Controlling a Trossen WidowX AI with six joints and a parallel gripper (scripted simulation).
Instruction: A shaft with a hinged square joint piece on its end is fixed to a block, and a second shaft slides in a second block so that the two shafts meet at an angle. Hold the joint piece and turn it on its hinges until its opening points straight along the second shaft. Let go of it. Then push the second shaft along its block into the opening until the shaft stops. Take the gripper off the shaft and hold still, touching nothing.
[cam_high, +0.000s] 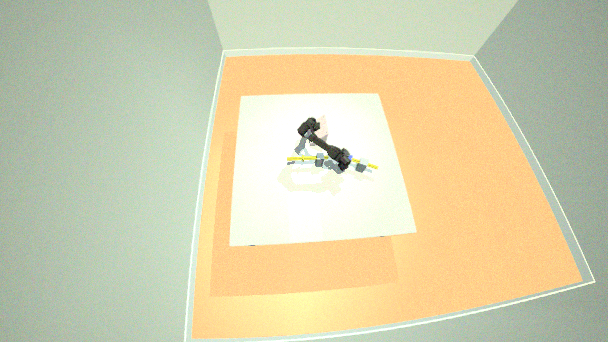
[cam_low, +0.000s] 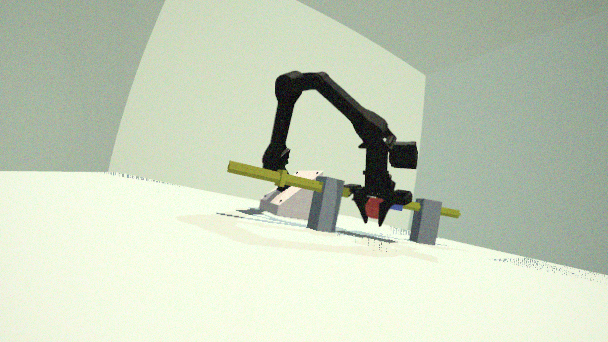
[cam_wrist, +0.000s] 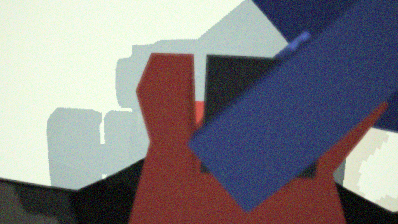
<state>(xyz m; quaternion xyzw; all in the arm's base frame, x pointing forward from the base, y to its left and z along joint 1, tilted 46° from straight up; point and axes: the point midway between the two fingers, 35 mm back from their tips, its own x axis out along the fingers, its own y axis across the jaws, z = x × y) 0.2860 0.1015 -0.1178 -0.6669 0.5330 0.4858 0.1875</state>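
The red joint piece lies 50 mm above my gripper tip.
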